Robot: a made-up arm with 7 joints.
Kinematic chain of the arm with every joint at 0, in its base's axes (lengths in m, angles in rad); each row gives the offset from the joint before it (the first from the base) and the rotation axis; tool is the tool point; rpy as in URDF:
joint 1: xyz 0.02 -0.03 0.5 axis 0 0.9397 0.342
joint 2: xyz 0.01 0.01 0 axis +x
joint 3: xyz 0 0.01 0.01 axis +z
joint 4: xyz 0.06 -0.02 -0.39 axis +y
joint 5: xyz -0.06 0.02 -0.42 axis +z
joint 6: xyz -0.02 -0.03 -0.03 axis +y
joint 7: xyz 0.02 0 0.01 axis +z
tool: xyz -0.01 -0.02 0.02 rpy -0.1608 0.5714 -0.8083
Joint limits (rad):
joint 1: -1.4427..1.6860
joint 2: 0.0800..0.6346
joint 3: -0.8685..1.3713
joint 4: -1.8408..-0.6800
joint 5: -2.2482..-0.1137
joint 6: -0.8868..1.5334
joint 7: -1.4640..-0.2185
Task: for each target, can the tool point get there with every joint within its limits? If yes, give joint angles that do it. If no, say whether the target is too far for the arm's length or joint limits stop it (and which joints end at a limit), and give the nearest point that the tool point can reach.
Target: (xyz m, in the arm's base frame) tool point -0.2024 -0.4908 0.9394
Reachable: no: joint limits stop it (at a limit: joint 1, joint 2, joint 4, joint 5, joint 6, joint 7) | nearest point 0.3013 -0.4948 0.7554 | short by 0.536 m
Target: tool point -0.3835 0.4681 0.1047
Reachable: yes | joints 1.2258 0.4889 0.5529 -1.2656 -1.2497 0.1249 -0.9560
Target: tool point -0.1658 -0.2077 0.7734
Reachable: no: joint limits stop it (at a limit: joint 1, joint 2, joint 4, joint 5, joint 6, joint 7) | nearest point 0.3206 -0.4402 0.7855 | short by 0.539 m
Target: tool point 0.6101 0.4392 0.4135
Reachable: yes | joints -0.9134 0.3183 1.1062 -1.2601 -1.6340 -0.6466 -0.8714
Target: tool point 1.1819 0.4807 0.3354
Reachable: no: too far | nearest point 0.7946 0.3130 0.3912 | short by 0.426 m
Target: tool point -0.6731 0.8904 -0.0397
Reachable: no: too far | nearest point -0.4459 0.5893 0.1374 | short by 0.417 m
